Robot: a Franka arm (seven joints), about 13 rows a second.
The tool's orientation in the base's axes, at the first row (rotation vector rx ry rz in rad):
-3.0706, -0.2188, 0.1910
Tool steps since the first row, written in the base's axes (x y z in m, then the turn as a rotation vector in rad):
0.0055, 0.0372, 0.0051, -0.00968, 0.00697, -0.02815
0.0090, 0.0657, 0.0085, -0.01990, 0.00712, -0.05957
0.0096, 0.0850, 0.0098, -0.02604, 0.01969, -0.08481
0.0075, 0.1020, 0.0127, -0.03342, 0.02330, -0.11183
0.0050, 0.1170, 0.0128, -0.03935, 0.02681, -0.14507
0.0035, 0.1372, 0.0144, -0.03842, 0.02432, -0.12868
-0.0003, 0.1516, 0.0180, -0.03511, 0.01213, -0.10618
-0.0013, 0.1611, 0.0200, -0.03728, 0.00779, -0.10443
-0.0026, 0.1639, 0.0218, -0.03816, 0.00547, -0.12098
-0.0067, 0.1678, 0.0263, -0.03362, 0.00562, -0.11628
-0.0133, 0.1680, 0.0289, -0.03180, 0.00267, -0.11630
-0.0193, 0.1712, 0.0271, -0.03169, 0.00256, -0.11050
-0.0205, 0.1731, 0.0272, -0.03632, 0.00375, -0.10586
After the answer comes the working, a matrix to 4 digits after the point.
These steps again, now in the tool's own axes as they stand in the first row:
0.0102, -0.0363, -0.0040, -0.00515, -0.00637, 0.02946
0.0173, -0.0643, -0.0064, -0.01142, -0.00586, 0.06189
0.0206, -0.0833, -0.0068, -0.01263, -0.01746, 0.08828
0.0206, -0.1006, -0.0086, -0.01613, -0.02027, 0.11617
0.0203, -0.1158, -0.0077, -0.01749, -0.02237, 0.15002
0.0216, -0.1361, -0.0081, -0.01889, -0.02086, 0.13354
0.0195, -0.1511, -0.0105, -0.02008, -0.00983, 0.11025
0.0196, -0.1607, -0.0119, -0.02305, -0.00596, 0.10858
0.0186, -0.1638, -0.0134, -0.02228, -0.00270, 0.12497
0.0146, -0.1685, -0.0171, -0.01836, -0.00253, 0.11975
0.0078, -0.1698, -0.0188, -0.01699, 0.00064, 0.11939
0.0026, -0.1736, -0.0161, -0.01759, 0.00038, 0.11363
0.0017, -0.1757, -0.0160, -0.02252, -0.00174, 0.10968

The tool's axes in the first row as the columns of a matrix, in the base's axes (rounded; the answer above uses it unrounded):
0.9823, 0.1376, -0.1273
0.1447, -0.9883, 0.0482
-0.1191, -0.0658, -0.9907

